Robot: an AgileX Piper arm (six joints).
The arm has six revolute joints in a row. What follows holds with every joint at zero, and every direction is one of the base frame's. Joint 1 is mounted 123 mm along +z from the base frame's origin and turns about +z. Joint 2 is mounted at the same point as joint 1 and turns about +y. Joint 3 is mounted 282.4 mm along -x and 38.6 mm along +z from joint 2 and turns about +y. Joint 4 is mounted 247.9 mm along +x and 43.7 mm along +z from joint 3 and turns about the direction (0.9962, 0, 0.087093). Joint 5 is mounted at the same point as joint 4 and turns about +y. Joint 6 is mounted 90.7 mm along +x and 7.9 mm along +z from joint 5 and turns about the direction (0.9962, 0, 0.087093). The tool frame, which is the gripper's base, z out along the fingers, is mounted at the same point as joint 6; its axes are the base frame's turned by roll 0, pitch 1.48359 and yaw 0 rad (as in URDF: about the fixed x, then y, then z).
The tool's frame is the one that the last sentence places.
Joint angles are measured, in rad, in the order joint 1, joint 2, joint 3, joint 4, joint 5, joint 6. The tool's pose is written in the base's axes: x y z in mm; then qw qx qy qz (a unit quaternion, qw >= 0). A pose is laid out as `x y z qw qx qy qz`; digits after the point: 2 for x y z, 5 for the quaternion.
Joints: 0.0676, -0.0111, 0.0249, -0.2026, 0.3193, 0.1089
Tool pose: 54.19 -2.10 177.13 0.61693 -0.03997 0.78544 -0.02983
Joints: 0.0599, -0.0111, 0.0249, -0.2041, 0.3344, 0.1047
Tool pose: 53.84 -2.84 175.84 0.61086 -0.03827 0.79004 -0.03503
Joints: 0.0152, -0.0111, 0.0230, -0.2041, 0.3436, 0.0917
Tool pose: 53.41 -5.41 175.68 0.60673 -0.02519 0.79273 -0.05310
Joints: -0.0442, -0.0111, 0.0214, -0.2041, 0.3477, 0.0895
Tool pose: 52.86 -8.64 175.87 0.60382 -0.00221 0.79386 -0.07194
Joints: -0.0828, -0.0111, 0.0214, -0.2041, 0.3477, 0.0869
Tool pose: 52.49 -10.67 175.87 0.60221 0.01208 0.79377 -0.08436
